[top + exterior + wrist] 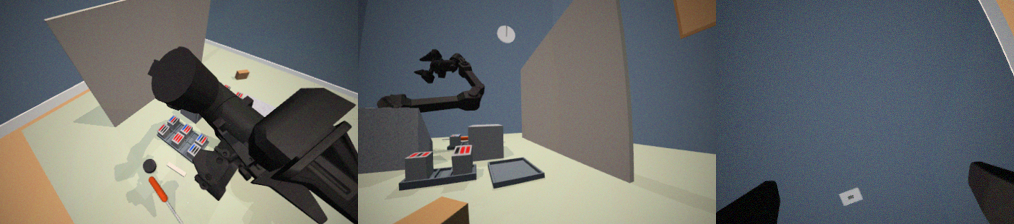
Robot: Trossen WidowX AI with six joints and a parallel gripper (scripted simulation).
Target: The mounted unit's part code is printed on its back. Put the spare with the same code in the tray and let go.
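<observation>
Now: gripper tip 370 mm above the spare block, 340 mm short of it and 230 mm to the left of it. The rest, counted from my gripper tip: grey panel 520 mm ahead, 420 mm to the right, 190 mm below; then black puck 400 mm below, 320 mm ahead, 20 mm to the right; then mounted unit 370 mm to the right, 360 mm below, 290 mm ahead.
</observation>
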